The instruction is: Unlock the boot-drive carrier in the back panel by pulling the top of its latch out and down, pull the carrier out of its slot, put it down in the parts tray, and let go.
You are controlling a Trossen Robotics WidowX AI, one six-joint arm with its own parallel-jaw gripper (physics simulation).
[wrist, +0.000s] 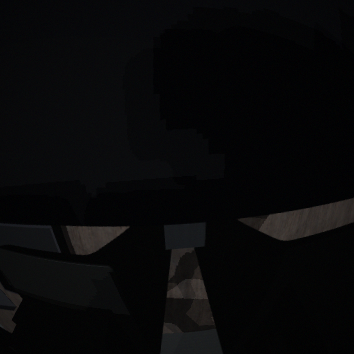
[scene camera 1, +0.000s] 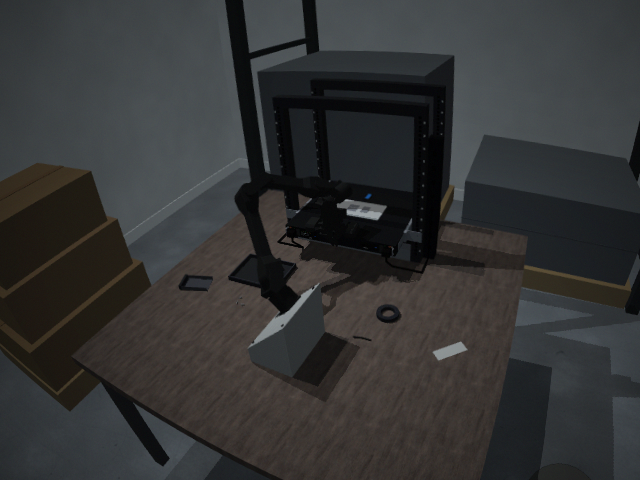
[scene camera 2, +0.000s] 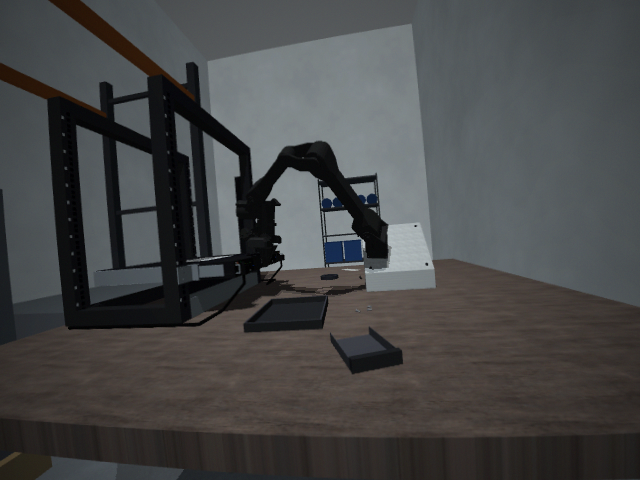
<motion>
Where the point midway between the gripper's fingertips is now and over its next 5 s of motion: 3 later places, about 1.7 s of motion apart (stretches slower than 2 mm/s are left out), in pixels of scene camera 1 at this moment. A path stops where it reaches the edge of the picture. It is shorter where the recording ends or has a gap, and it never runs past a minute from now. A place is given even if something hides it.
My gripper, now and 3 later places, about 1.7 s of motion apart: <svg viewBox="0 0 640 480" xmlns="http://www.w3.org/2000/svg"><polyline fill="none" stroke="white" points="335,245 334,252 328,261 328,247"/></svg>
</motion>
